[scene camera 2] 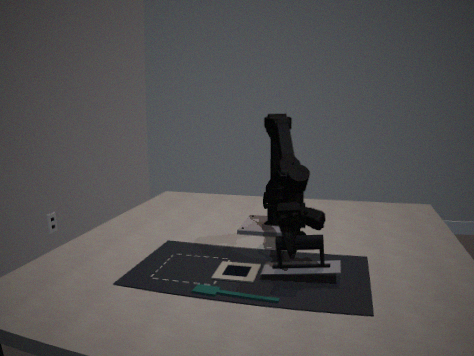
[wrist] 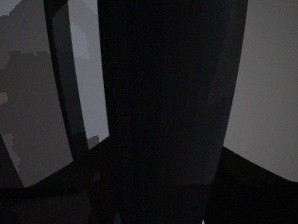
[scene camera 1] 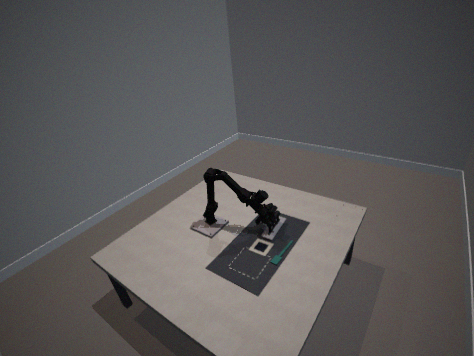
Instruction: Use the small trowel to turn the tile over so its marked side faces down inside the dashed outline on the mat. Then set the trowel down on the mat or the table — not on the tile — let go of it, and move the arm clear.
Scene:
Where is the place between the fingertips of my gripper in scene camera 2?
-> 291, 255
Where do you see a tile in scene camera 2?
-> At 230, 271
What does my gripper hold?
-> A grey pad.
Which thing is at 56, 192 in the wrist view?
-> My gripper.

